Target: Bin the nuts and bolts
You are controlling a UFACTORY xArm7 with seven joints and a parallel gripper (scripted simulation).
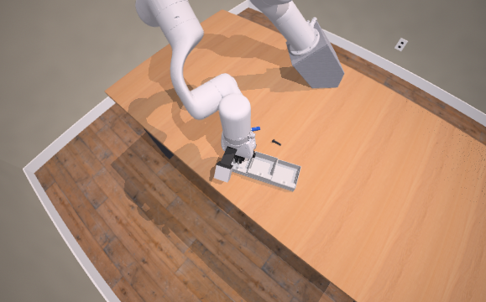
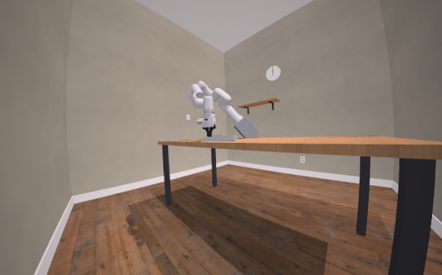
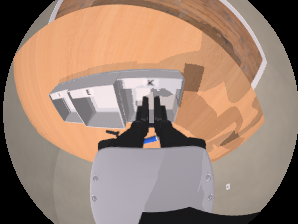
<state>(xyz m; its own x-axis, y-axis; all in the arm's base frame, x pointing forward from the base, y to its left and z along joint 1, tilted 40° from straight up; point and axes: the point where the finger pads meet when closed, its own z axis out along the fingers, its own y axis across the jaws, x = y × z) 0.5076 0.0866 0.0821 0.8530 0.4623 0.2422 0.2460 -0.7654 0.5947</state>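
Now: hand 2 cm past the bin, 8 cm to the right of it and 3 cm above it. From my hand the other things lie so: black bolt: 15 cm behind, 6 cm to the left, 5 cm below; then small black part: 8 cm behind, 1 cm to the right, 5 cm below; then blue piece: 15 cm behind, 4 cm to the right, 5 cm below.
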